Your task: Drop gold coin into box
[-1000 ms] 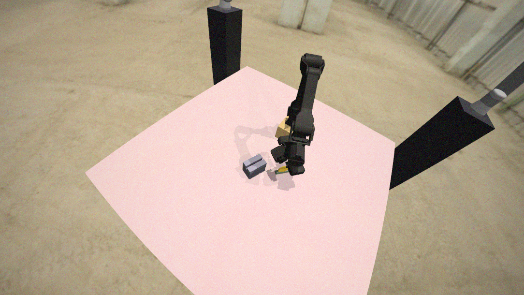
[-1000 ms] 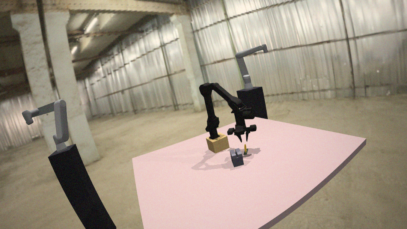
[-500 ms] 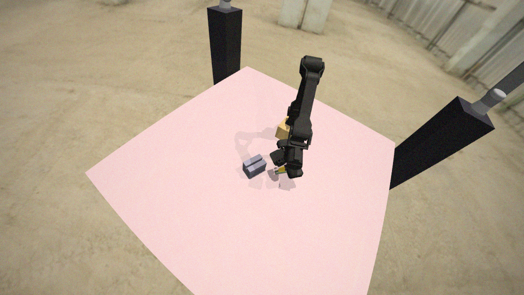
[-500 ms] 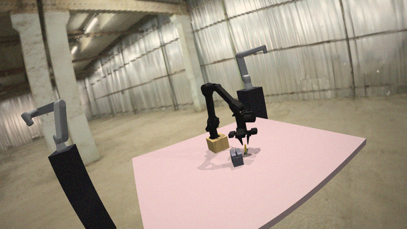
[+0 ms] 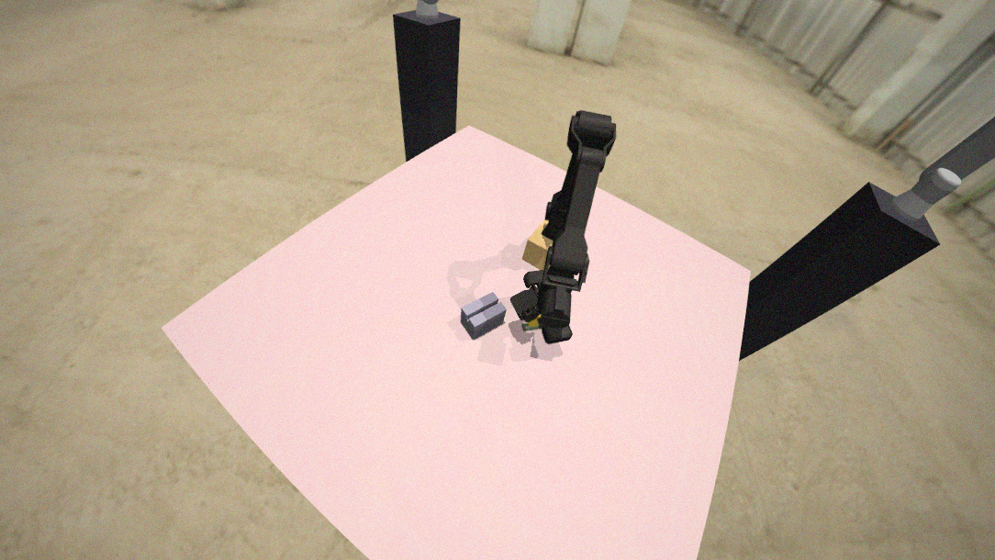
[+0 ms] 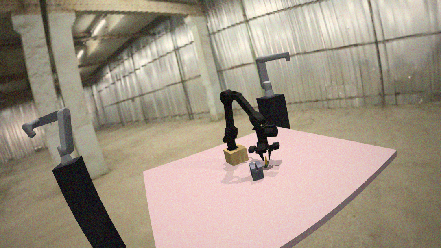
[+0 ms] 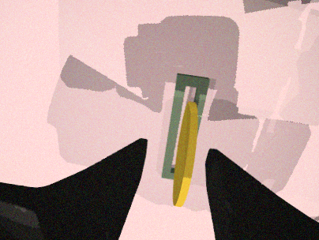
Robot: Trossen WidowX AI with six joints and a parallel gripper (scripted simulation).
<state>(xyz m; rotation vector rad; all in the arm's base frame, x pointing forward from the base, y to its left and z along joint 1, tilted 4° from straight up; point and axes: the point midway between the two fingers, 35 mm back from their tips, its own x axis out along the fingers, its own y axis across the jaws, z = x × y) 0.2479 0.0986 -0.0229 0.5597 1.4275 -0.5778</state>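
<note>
My gripper tip is right at the gold coin.
</note>
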